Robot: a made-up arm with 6 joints.
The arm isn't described. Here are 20 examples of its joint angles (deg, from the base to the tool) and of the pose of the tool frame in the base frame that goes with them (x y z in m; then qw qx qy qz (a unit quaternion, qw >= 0)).
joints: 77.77 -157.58 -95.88 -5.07 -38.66 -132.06
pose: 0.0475 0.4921 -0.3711 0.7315 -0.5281 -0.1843 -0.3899
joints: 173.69 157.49 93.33 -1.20 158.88 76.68
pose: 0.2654 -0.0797 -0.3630 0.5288 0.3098 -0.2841 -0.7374
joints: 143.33 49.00 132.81 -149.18 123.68 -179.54
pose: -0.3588 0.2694 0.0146 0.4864 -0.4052 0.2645 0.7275
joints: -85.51 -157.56 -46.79 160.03 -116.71 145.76
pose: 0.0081 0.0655 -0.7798 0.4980 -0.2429 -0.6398 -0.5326
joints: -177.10 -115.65 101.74 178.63 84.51 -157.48
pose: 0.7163 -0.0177 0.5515 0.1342 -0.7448 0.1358 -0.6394
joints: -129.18 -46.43 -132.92 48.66 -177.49 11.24
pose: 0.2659 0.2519 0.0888 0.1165 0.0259 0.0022 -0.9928
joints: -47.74 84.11 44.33 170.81 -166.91 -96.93
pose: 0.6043 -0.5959 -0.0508 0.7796 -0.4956 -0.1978 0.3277
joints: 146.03 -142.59 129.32 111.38 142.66 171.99
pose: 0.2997 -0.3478 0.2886 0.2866 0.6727 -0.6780 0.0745
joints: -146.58 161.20 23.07 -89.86 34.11 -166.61
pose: -0.1012 -0.0446 -0.9521 0.1413 -0.7883 0.5398 0.2593
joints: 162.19 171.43 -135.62 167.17 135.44 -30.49
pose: -0.3068 0.0247 0.1758 0.5816 0.0269 0.7668 -0.2701
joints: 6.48 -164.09 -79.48 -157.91 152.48 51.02
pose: 0.3122 0.0651 -0.4345 0.3313 0.3329 0.0115 -0.8828
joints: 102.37 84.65 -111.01 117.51 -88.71 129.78
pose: -0.0034 0.2905 0.8160 0.7794 -0.3263 0.5300 0.0714
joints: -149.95 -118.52 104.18 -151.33 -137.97 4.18
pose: 0.4709 0.1675 0.4751 0.4199 0.4255 -0.7785 0.1913
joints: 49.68 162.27 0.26 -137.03 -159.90 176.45
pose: 0.1102 0.2536 -0.7253 0.9540 0.1267 -0.2717 0.0082
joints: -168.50 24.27 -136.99 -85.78 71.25 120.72
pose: 0.3593 0.1406 0.4312 0.6360 -0.7047 -0.1825 -0.2559
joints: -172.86 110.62 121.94 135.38 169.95 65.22
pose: -0.0951 -0.0786 -0.2610 0.4292 -0.3537 -0.3535 0.7522
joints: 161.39 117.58 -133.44 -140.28 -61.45 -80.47
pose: -0.3656 -0.0041 0.6294 0.7645 0.3693 -0.2035 -0.4876
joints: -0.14 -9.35 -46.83 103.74 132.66 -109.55
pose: -0.5140 0.1408 0.9685 0.2297 -0.7651 -0.4193 -0.4314
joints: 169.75 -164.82 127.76 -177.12 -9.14 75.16
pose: 0.5270 -0.1481 0.3116 0.8062 0.1708 0.1705 0.5401
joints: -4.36 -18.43 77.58 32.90 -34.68 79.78
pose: 0.4066 -0.0183 1.0916 0.6232 0.2897 0.0123 0.7263
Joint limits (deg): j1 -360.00..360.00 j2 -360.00..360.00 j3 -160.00..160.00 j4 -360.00..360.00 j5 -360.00..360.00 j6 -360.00..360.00
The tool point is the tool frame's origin. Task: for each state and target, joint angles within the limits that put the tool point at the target. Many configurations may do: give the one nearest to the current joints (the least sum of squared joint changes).
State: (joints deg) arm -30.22 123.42 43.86 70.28 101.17 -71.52
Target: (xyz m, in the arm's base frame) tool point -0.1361 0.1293 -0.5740
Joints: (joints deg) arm 3.05 145.98 73.49 47.43 110.80 -71.52
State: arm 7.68 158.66 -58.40 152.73 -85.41 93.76
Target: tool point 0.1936 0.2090 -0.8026
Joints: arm 42.29 183.89 -46.99 167.58 -88.42 93.76
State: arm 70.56 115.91 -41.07 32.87 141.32 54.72
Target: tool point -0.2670 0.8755 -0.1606
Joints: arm 100.68 124.78 -32.91 34.46 135.51 54.72
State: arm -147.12 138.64 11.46 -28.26 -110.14 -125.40
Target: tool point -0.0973 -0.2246 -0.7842
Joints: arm -139.65 157.56 29.02 -32.34 -120.48 -125.40
